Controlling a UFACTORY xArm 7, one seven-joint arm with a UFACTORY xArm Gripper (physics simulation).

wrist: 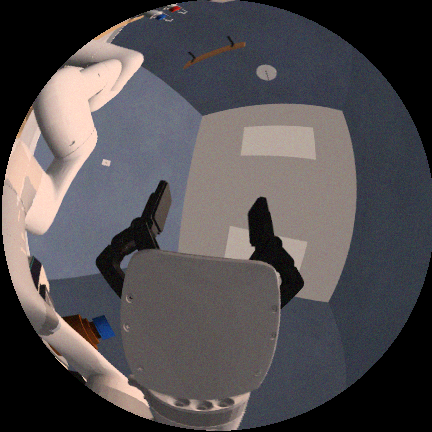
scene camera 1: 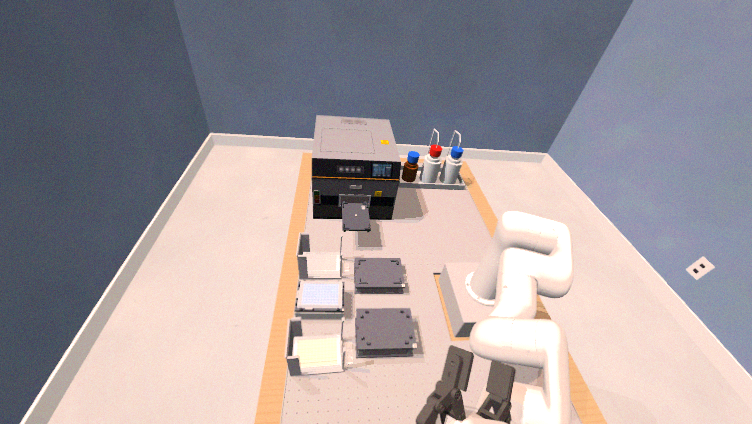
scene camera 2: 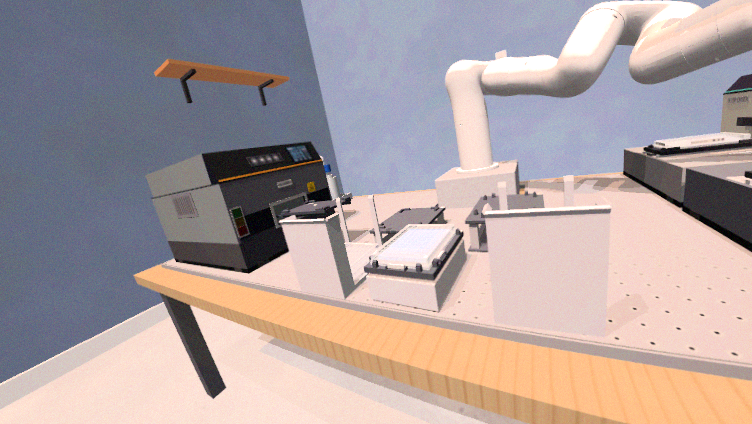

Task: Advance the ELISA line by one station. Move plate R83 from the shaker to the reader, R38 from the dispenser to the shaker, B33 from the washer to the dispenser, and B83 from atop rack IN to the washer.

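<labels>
Wrist view: my gripper visible. A pale well plate is out of frame in the wrist view. Scene camera 1: my gripper and the pale well plate visible. Scene camera 2: the pale well plate visible. My gripper is out of frame in scene camera 2. My gripper [wrist: 141, 233] and [scene camera 1: 489, 404]: same spot. The pale well plate [scene camera 2: 416, 243] and [scene camera 1: 314, 295]: same spot.
</labels>
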